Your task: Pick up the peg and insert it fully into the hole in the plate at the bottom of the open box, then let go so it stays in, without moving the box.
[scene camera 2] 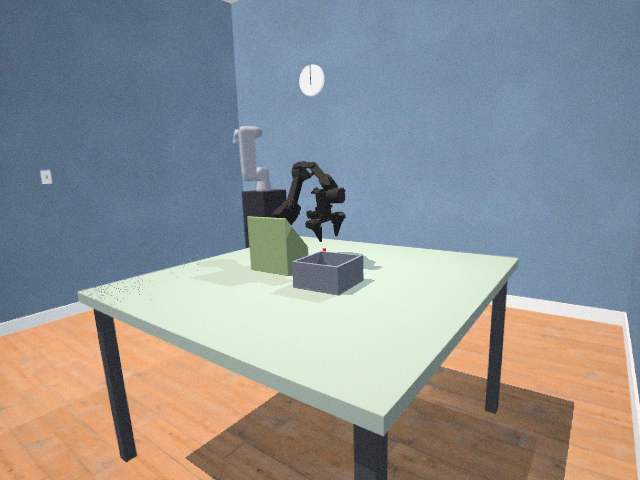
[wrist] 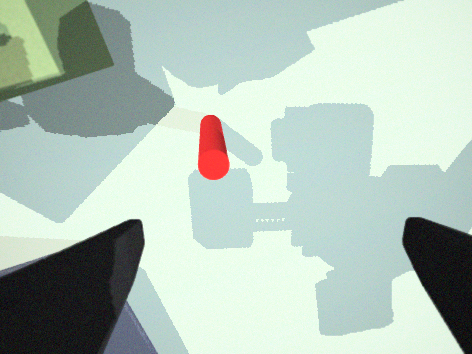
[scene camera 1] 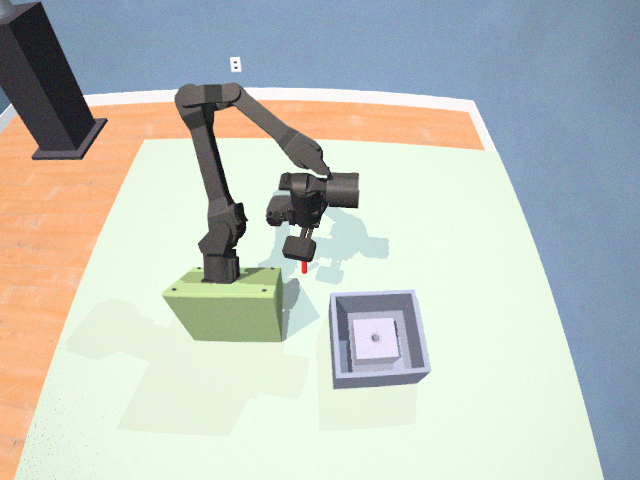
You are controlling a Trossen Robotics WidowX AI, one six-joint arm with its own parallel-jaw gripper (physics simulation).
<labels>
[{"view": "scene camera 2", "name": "my gripper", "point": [328,239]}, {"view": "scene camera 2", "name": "grey-blue box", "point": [333,273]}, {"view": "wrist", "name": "my gripper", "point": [271,230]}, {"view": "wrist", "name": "red peg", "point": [213,163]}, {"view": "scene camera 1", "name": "my gripper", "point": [310,239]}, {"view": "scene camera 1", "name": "grey-blue box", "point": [412,365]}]
</labels>
